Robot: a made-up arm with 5 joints.
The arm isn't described. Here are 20 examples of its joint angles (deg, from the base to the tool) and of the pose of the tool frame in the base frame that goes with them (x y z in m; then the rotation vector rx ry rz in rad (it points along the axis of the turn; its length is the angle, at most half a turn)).
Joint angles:
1: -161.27 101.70 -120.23 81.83 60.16
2: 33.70 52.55 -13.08 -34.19 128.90
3: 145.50 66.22 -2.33 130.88 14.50
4: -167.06 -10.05 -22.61 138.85 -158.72
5: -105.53 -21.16 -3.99 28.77 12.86
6: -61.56 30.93 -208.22 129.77 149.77
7: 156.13 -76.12 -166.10 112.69 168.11
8: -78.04 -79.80 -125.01 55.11 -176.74
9: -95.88 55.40 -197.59 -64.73 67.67
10: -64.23 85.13 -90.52 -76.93 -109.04
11: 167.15 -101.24 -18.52 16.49 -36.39
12: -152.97 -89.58 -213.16 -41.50 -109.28
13: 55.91 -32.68 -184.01 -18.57 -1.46
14: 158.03 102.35 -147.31 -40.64 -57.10
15: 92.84 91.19 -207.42 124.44 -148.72
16: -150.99 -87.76 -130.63 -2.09 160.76
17: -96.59 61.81 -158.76 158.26 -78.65
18: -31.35 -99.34 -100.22 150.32 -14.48
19: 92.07 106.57 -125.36 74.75 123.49
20: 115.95 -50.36 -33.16 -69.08 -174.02
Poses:
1: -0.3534 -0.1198 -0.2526 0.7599 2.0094 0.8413
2: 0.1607 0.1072 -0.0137 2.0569 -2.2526 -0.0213
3: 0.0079 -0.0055 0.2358 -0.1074 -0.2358 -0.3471
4: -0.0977 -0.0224 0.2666 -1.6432 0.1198 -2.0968
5: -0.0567 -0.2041 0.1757 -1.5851 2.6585 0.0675
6: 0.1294 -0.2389 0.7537 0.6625 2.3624 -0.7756
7: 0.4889 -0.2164 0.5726 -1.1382 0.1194 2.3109
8: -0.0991 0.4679 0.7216 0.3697 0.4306 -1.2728
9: -0.0283 -0.2752 0.6951 -0.0913 0.6315 2.5855
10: 0.2172 -0.4499 -0.0134 1.5769 0.6501 0.0875
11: -0.0184 0.0042 0.5513 0.2806 -1.3468 -0.7240
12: 0.4020 0.2051 -0.0443 -2.7127 1.0875 -0.2660
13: -0.2665 -0.3938 0.7045 1.0267 0.5617 -1.9881
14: -0.5922 0.2389 0.0369 0.5300 -1.6742 -1.0351
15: -0.0293 0.5903 0.2615 1.5702 -2.6361 0.1945
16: 0.5718 0.3171 0.5267 -0.9444 -0.4230 -2.7963
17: -0.0592 -0.5129 0.3116 -2.0466 0.3230 0.0510
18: -0.2763 0.1683 0.5039 2.5660 -0.3805 1.0950
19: -0.0137 0.3795 -0.2805 2.1051 -0.5921 0.3548
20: -0.0420 0.0863 0.6297 -0.4750 0.3328 2.0802
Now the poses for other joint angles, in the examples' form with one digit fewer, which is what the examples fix.
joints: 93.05 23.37 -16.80 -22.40 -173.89
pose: -0.016 0.303 0.099 -2.027 2.138 0.312
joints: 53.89 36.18 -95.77 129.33 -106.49
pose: 0.258 0.353 0.234 -0.380 -2.197 1.393
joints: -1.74 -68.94 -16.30 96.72 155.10
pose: 0.118 -0.004 0.320 0.591 -2.886 -0.068
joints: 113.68 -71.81 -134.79 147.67 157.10
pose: 0.128 -0.292 0.638 -2.100 0.836 0.909
